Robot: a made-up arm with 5 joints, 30 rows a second.
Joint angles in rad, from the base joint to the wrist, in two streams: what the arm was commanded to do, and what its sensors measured. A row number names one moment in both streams.
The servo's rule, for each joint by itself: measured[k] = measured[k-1] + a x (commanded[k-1-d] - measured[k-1]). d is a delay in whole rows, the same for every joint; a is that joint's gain. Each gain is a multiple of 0.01, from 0.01 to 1. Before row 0 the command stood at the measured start. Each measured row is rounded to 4 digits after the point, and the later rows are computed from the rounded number. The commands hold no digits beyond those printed.
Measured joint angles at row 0:
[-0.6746, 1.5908, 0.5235, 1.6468, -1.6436]
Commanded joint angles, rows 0 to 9:
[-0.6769, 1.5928, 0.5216, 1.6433, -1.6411]
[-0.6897, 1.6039, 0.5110, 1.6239, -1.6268]
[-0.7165, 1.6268, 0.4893, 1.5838, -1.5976]
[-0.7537, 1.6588, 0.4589, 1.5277, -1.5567]
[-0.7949, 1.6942, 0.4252, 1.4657, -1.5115]
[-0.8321, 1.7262, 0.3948, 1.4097, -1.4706]
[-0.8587, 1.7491, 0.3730, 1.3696, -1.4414]
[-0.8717, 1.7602, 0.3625, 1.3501, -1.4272]
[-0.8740, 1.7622, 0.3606, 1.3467, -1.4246]
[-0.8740, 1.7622, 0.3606, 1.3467, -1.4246]
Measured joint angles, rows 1 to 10:
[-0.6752, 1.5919, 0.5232, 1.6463, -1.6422]
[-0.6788, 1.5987, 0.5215, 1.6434, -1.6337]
[-0.6882, 1.6147, 0.5170, 1.6357, -1.6138]
[-0.7046, 1.6398, 0.5089, 1.6217, -1.5824]
[-0.7272, 1.6708, 0.4972, 1.6014, -1.5434]
[-0.7534, 1.7024, 0.4829, 1.5765, -1.5034]
[-0.7797, 1.7290, 0.4675, 1.5496, -1.4693]
[-0.8027, 1.7468, 0.4528, 1.5237, -1.4461]
[-0.8205, 1.7556, 0.4399, 1.5007, -1.4343]
[-0.8339, 1.7594, 0.4288, 1.4807, -1.4290]
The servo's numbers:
d 0
a 0.25 0.57 0.14 0.13 0.55

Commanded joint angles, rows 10 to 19:
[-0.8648, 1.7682, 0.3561, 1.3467, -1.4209]
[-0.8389, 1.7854, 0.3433, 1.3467, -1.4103]
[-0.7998, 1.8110, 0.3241, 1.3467, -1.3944]
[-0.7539, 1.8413, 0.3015, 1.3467, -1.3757]
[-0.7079, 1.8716, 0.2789, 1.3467, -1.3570]
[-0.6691, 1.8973, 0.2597, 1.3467, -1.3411]
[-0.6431, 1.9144, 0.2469, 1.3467, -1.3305]
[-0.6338, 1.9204, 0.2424, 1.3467, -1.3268]
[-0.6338, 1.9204, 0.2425, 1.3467, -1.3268]
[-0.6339, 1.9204, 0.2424, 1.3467, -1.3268]
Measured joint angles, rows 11 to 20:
[-0.8416, 1.7644, 0.4186, 1.4633, -1.4245]
[-0.8409, 1.7764, 0.4081, 1.4481, -1.4167]
[-0.8306, 1.7961, 0.3963, 1.4349, -1.4044]
[-0.8114, 1.8219, 0.3830, 1.4234, -1.3886]
[-0.7855, 1.8502, 0.3684, 1.4134, -1.3712]
[-0.7564, 1.8770, 0.3532, 1.4047, -1.3546]
[-0.7281, 1.8983, 0.3383, 1.3972, -1.3413]
[-0.7045, 1.9109, 0.3249, 1.3906, -1.3333]
[-0.6868, 1.9163, 0.3134, 1.3849, -1.3297]
[-0.6736, 1.9186, 0.3035, 1.3799, -1.3281]

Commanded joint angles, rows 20 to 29:
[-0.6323, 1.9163, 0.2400, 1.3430, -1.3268]
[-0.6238, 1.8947, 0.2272, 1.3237, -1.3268]
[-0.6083, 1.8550, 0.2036, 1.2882, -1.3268]
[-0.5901, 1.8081, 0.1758, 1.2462, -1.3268]
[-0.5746, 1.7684, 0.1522, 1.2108, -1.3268]
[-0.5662, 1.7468, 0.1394, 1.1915, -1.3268]
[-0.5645, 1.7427, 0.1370, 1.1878, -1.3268]
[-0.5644, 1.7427, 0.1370, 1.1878, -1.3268]
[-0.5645, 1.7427, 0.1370, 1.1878, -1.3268]
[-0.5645, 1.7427, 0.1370, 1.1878, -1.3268]
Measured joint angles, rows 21 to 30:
[-0.6633, 1.9173, 0.2946, 1.3751, -1.3274]
[-0.6534, 1.9044, 0.2852, 1.3684, -1.3271]
[-0.6421, 1.8762, 0.2738, 1.3580, -1.3269]
[-0.6291, 1.8374, 0.2601, 1.3435, -1.3268]
[-0.6155, 1.7981, 0.2450, 1.3262, -1.3268]
[-0.6032, 1.7689, 0.2302, 1.3087, -1.3268]
[-0.5935, 1.7540, 0.2172, 1.2930, -1.3268]
[-0.5862, 1.7476, 0.2060, 1.2793, -1.3268]
[-0.5808, 1.7448, 0.1963, 1.2674, -1.3268]
[-0.5767, 1.7436, 0.1880, 1.2571, -1.3268]

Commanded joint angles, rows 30 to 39:
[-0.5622, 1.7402, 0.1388, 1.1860, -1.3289]
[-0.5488, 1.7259, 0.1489, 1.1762, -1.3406]
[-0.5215, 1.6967, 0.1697, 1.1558, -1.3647]
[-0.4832, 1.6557, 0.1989, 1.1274, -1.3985]
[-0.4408, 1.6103, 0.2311, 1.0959, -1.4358]
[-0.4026, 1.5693, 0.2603, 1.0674, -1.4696]
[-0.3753, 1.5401, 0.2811, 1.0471, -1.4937]
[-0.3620, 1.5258, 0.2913, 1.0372, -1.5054]
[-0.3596, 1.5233, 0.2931, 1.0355, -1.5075]
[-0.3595, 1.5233, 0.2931, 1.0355, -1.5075]
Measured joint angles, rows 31 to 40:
[-0.5731, 1.7417, 0.1811, 1.2479, -1.3280]
[-0.5670, 1.7327, 0.1766, 1.2386, -1.3349]
[-0.5556, 1.7122, 0.1756, 1.2278, -1.3513]
[-0.5375, 1.6800, 0.1789, 1.2147, -1.3773]
[-0.5133, 1.6403, 0.1862, 1.1993, -1.4095]
[-0.4856, 1.5998, 0.1966, 1.1822, -1.4426]
[-0.4580, 1.5658, 0.2084, 1.1646, -1.4707]
[-0.4340, 1.5430, 0.2200, 1.1480, -1.4898]
[-0.4154, 1.5318, 0.2302, 1.1334, -1.4995]
[-0.4014, 1.5270, 0.2390, 1.1207, -1.5039]

